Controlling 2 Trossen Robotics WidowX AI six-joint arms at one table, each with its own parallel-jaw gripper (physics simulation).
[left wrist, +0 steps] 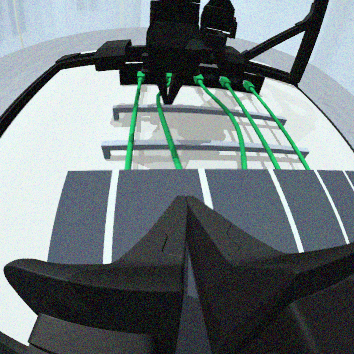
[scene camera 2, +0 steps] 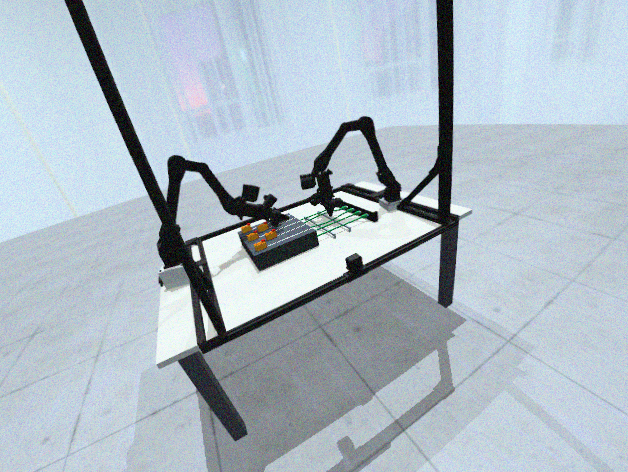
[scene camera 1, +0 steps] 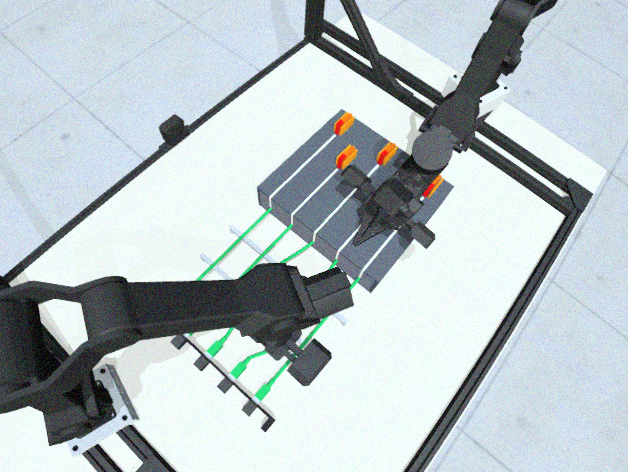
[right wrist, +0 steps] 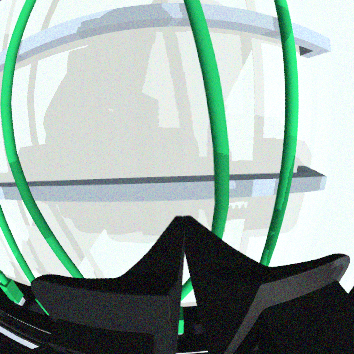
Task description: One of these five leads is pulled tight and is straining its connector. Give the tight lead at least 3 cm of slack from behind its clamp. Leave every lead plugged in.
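Where they show: left gripper, between the fingertips: [left wrist: 183, 203] [scene camera 2: 289, 217] [scene camera 1: 355, 244]; right gripper, between the fingertips: [scene camera 2: 330, 216] [right wrist: 182, 222]; left arm's base, origin of its link: [scene camera 2: 174, 262]; right arm's base, origin of its link: [scene camera 2: 392, 199] [scene camera 1: 89, 408].
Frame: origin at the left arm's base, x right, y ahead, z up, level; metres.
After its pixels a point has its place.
Note:
Five green leads run from a black connector strip [scene camera 1: 225, 378] @(x -0.230, y 0.760, z -0.044 m) to a dark block [scene camera 1: 327, 197] @(x -0.060, y 0.453, z -0.010 m) [left wrist: 150, 215] @(x -0.178, y 0.457, z -0.010 m), and on as white lines to orange-red clamps [scene camera 1: 344, 124] @(x 0.050, y 0.338, z 0.006 m) [scene camera 2: 259, 245] @(x 0.065, y 0.334, z 0.009 m). In the left wrist view, the second lead [left wrist: 167, 132] @(x -0.194, y 0.571, z -0.049 m) [right wrist: 220, 165] @(x -0.216, y 0.622, z -0.049 m) from the left kinks near its connector, the third lead [left wrist: 239, 125] @(x -0.113, y 0.617, z -0.050 m) bows right, and the others look nearly straight. My right gripper [scene camera 2: 329, 213] @(x -0.215, y 0.663, z -0.072 m) [left wrist: 167, 106] @(x -0.215, y 0.663, z -0.072 m) [right wrist: 182, 222] @(x -0.215, y 0.663, z -0.072 m) is shut and empty, its tips beside that kink; contact is unclear. My left gripper [scene camera 1: 357, 242] @(x -0.163, y 0.466, z -0.006 m) [left wrist: 183, 203] @(x -0.163, y 0.466, z -0.006 m) is shut and empty over the block.
Two pale rails [scene camera 1: 261, 249] @(x -0.068, y 0.598, z -0.055 m) [left wrist: 210, 146] @(x -0.145, y 0.574, z -0.058 m) cross the leads between the block and the connector strip. In scene camera 1 the right arm [scene camera 1: 187, 304] @(x -0.206, y 0.733, z 0.283 m) hides parts of the leads and connectors, and the left arm [scene camera 1: 459, 114] @(x -0.117, y 0.264, z 0.162 m) hides one clamp. Black frame bars [scene camera 1: 441, 406] edge the table.

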